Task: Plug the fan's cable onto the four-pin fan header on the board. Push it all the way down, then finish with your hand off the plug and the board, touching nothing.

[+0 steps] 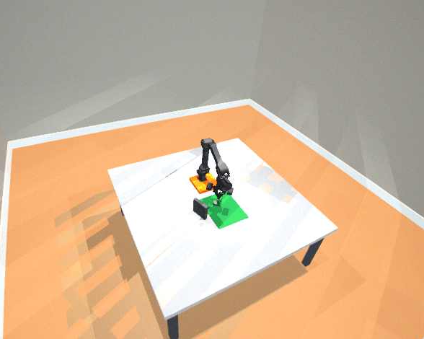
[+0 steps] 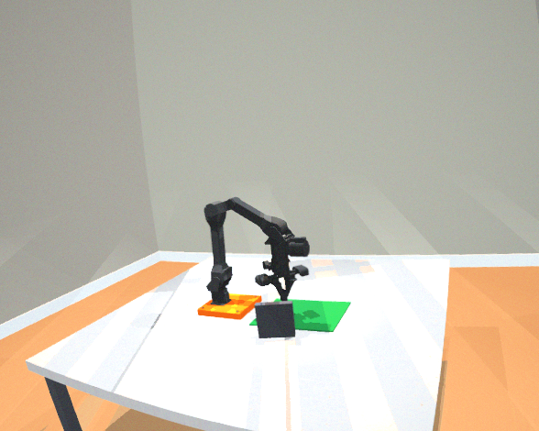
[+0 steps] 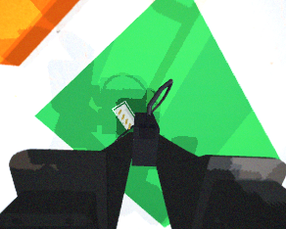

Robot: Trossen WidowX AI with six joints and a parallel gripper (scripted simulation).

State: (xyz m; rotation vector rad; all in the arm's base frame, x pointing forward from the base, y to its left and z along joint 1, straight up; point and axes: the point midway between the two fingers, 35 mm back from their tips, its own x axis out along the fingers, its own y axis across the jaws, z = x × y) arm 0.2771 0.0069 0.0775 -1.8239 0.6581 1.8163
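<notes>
The pale header is 7 cm below my gripper tip, 2 cm to the right of it and 1 cm behind it. Also, from my gripper tip: green board (8 cm below, 6 cm ahead, 1 cm to the left); then dark grey fan (15 cm to the right, 4 cm ahead, 1 cm below); then fan plug (1 cm above).
</notes>
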